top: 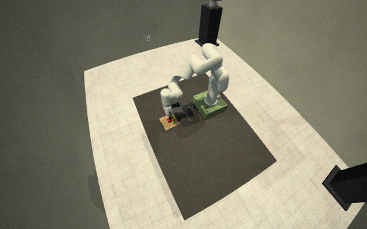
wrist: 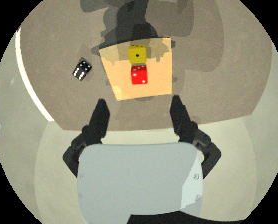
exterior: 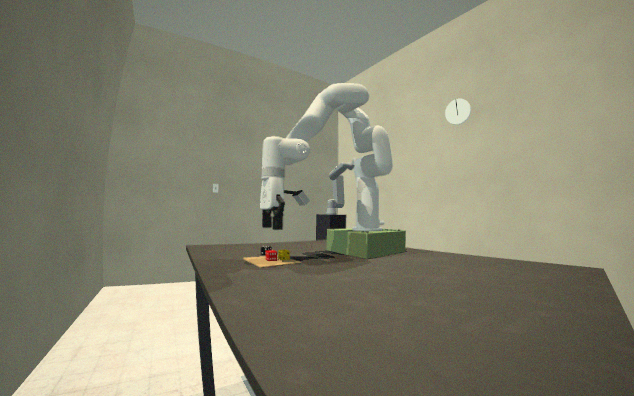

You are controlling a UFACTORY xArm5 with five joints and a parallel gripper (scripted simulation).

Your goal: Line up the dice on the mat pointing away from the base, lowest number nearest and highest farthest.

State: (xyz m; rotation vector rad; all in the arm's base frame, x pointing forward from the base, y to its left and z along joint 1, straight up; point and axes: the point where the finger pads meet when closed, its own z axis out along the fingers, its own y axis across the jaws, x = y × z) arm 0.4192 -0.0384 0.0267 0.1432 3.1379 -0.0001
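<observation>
My hand is 4 cm past the black die, 12 cm to the left of it and 10 cm above it. From my hand the other things lie so: tan mat: 11 cm below; yellow die: 4 cm behind, 10 cm below; red die: 10 cm below.
</observation>
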